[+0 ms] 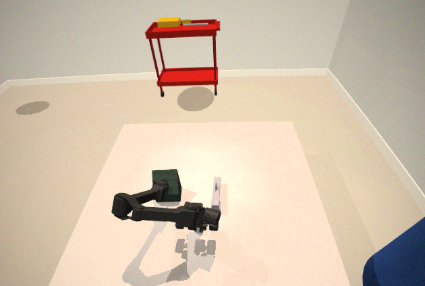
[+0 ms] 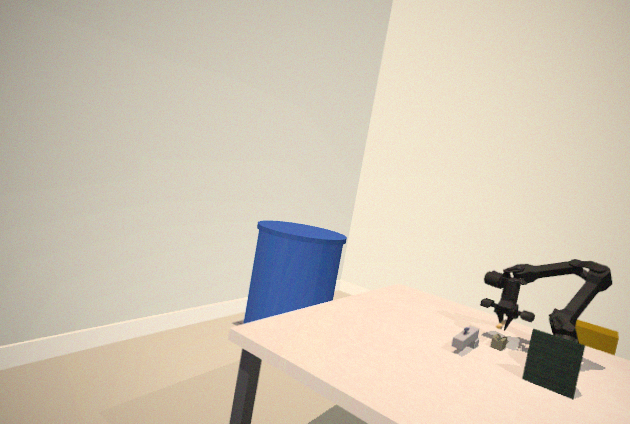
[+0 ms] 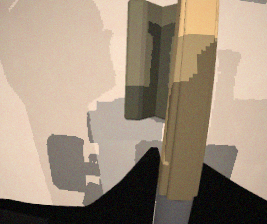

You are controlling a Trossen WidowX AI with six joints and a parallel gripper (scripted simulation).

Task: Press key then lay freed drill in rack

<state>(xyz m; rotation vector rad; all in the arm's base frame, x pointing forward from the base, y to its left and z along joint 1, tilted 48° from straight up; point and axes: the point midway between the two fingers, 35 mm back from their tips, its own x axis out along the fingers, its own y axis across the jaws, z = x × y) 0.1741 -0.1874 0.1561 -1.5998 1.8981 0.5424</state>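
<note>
The tan drill is 4 cm to the left of my gripper tip, 3 cm above it and 1 cm ahead of it. From my gripper tip the other things lie so: dark blue key (22 cm to the left, 11 cm ahead, 1 cm below); olive rack (5 cm to the left, 4 cm below); grey block (20 cm to the left, 11 cm ahead, 2 cm below).
</note>
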